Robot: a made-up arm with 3 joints. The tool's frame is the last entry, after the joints. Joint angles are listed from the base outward. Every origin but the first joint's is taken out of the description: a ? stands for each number. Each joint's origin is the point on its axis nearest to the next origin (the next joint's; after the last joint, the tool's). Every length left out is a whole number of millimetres.
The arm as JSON. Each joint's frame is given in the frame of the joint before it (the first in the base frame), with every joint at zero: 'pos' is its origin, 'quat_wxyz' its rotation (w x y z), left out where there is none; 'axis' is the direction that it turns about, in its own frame. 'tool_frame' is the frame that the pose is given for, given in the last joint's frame.
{
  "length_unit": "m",
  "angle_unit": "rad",
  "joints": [
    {
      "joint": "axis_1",
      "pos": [
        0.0,
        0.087,
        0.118
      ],
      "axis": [
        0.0,
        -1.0,
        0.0
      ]
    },
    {
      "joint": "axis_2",
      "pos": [
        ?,
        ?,
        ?
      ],
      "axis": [
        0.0,
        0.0,
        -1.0
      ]
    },
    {
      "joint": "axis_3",
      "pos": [
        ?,
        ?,
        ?
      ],
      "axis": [
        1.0,
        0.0,
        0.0
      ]
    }
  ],
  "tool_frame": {
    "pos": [
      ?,
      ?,
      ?
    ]
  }
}
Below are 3 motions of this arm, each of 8 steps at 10 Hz.
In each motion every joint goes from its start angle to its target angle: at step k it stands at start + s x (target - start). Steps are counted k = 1, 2, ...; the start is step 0. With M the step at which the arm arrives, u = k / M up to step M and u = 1 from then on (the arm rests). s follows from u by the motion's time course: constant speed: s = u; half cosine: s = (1 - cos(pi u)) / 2; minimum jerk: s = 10 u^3 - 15 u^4 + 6 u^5.
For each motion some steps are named. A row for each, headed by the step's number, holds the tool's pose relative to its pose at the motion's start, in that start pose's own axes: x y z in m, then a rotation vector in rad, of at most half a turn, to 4 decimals.
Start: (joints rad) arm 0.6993 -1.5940 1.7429
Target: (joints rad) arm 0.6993 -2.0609 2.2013
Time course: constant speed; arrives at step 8
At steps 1, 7, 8:
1: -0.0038 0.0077 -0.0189 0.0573 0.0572 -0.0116
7: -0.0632 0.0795 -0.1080 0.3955 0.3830 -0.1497
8: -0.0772 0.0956 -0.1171 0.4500 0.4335 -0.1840

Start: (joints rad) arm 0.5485 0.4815 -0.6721
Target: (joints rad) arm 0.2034 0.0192 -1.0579
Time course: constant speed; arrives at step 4
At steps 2, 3, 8:
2: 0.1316 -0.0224 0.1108 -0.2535 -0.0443 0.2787
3: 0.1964 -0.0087 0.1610 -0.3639 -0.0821 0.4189
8: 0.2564 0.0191 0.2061 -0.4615 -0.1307 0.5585

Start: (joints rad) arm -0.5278 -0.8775 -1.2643
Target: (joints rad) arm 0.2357 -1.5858 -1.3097
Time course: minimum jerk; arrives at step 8
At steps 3, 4, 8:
3: 0.0300 -0.0257 0.0622 -0.1866 -0.2205 -0.0554
4: 0.0472 -0.0406 0.1276 -0.3561 -0.3900 -0.0795
8: 0.0602 -0.0292 0.3034 -0.7781 -0.7207 -0.0605

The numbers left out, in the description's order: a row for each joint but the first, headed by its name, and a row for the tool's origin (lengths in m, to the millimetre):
axis_2: -0.073 0.0 -0.047
axis_3: -0.028 -0.132 0.0
tool: 0.0 -0.363 -0.119

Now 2 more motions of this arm.
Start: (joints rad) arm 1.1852 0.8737 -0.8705
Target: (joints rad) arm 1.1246 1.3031 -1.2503
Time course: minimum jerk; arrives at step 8
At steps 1, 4, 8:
1: -0.0030 -0.0008 0.0027 -0.0068 0.0057 -0.0039
4: -0.0831 -0.0131 0.0951 -0.2144 0.1865 -0.1085
8: -0.1364 -0.0010 0.2030 -0.4280 0.3914 -0.1864

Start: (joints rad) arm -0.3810 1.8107 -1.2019
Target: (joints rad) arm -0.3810 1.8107 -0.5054
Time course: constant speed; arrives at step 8
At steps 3, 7, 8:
3: 0.0000 0.0430 -0.0897 0.2612 0.0000 0.0000
7: 0.0000 0.1335 -0.1864 0.6094 0.0000 0.0000
8: 0.0000 0.1609 -0.2052 0.6965 0.0000 0.0000

